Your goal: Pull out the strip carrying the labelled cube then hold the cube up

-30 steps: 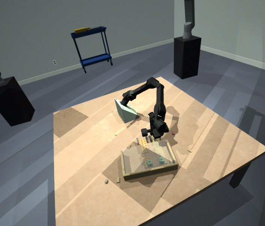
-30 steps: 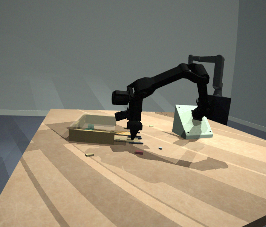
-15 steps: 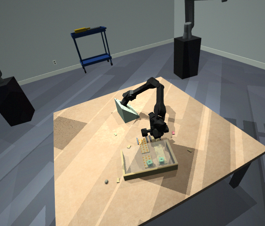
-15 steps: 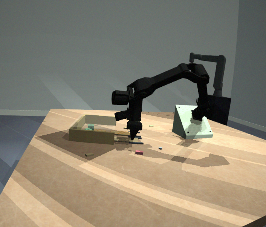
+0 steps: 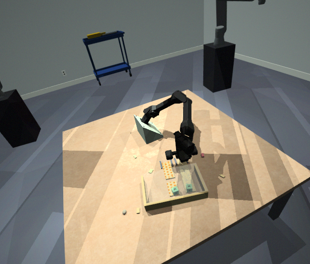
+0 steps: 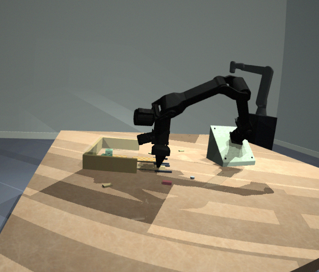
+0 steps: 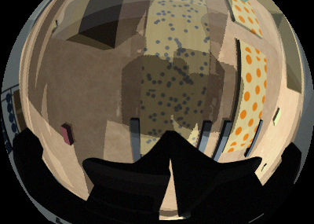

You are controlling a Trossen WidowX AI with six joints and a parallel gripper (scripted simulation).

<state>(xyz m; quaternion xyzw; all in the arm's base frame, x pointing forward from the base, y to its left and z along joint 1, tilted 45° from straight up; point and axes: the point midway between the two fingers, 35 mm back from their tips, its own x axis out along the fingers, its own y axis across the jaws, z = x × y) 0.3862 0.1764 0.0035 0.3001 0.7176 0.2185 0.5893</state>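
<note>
Now: the small grey disc 100 mm to the left of my gripper tip and 100 mm behind it. Round my gripper tip: pink block: 140 mm to the left; then grey pebble: 400 mm to the right, 200 mm ahead.
</note>
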